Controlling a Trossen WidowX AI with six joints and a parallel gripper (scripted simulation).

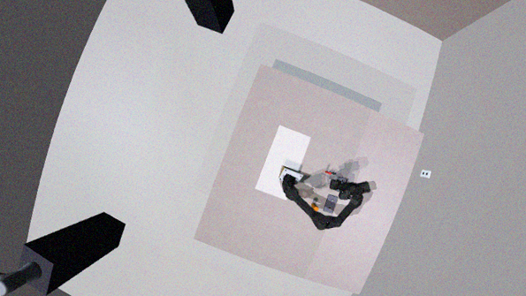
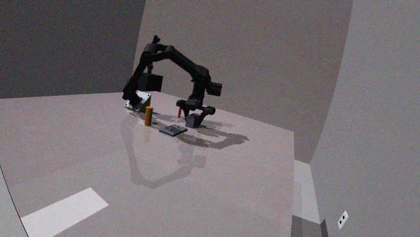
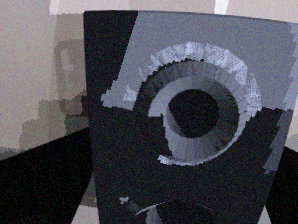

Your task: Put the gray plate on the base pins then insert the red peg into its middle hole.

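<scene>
Right now my gripper tip is 150 mm to the left of the base. Round my gripper tip: orange cylinder 200 mm to the right, 100 mm behind, 30 mm above; red peg 120 mm behind, 40 mm to the left, 30 mm above; gray plate 30 mm above.
</scene>
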